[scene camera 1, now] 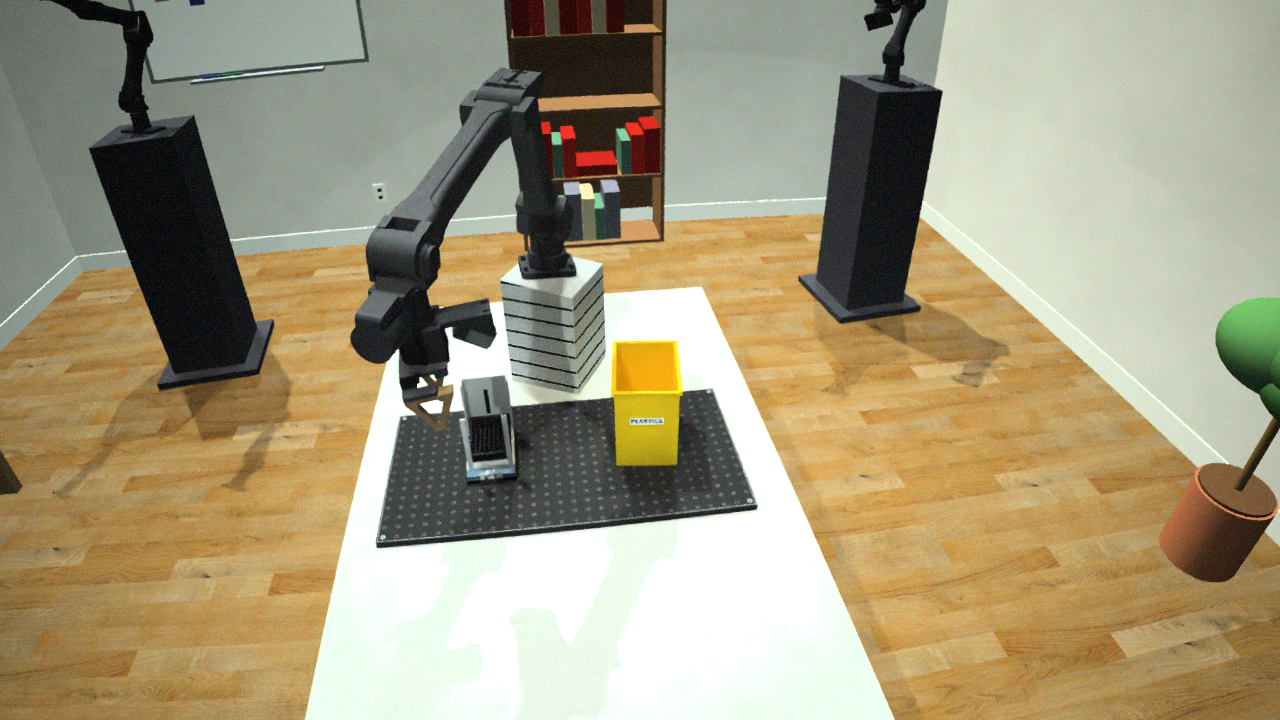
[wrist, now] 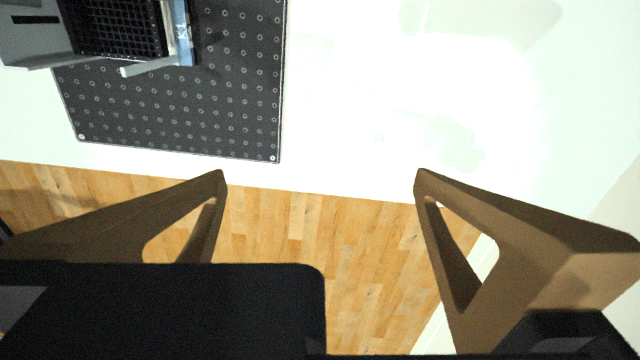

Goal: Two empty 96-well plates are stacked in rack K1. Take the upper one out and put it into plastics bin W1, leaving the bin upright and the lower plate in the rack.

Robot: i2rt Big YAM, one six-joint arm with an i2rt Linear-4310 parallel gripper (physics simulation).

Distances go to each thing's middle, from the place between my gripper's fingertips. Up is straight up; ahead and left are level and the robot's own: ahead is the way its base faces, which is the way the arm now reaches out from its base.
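Labels:
The black 96-well plate (scene camera 1: 486, 438) is there for me to see, well below my hand, a long way behind it and slightly to the left of it. I also see the yellow plastics bin W1 (scene camera 1: 646, 385), which is some way below my hand, a good way behind it and far to the left of it.

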